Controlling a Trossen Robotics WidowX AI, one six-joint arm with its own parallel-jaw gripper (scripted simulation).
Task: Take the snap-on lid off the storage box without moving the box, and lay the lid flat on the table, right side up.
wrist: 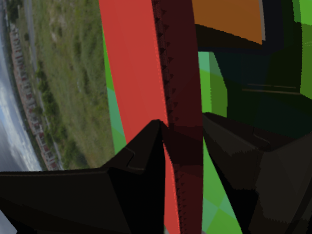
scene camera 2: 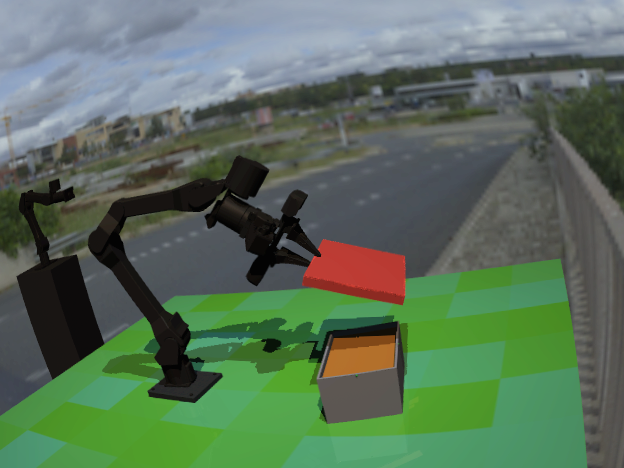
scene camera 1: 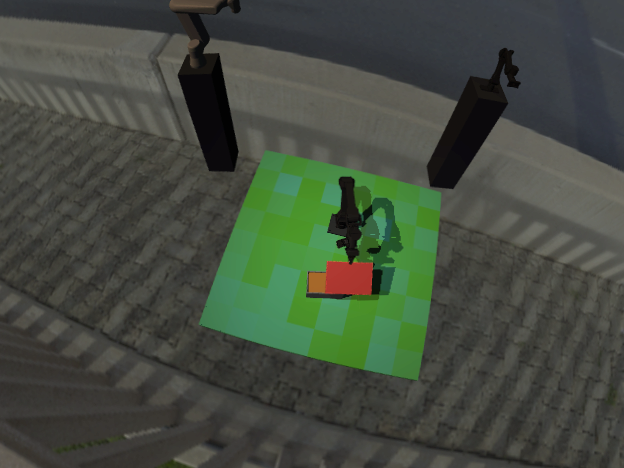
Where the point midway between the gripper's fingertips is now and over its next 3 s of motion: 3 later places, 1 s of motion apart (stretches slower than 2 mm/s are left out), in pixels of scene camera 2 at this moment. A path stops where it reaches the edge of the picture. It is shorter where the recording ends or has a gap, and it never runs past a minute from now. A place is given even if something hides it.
My gripper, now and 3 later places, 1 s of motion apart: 317, 261; 320, 253; 322, 246; 324, 238
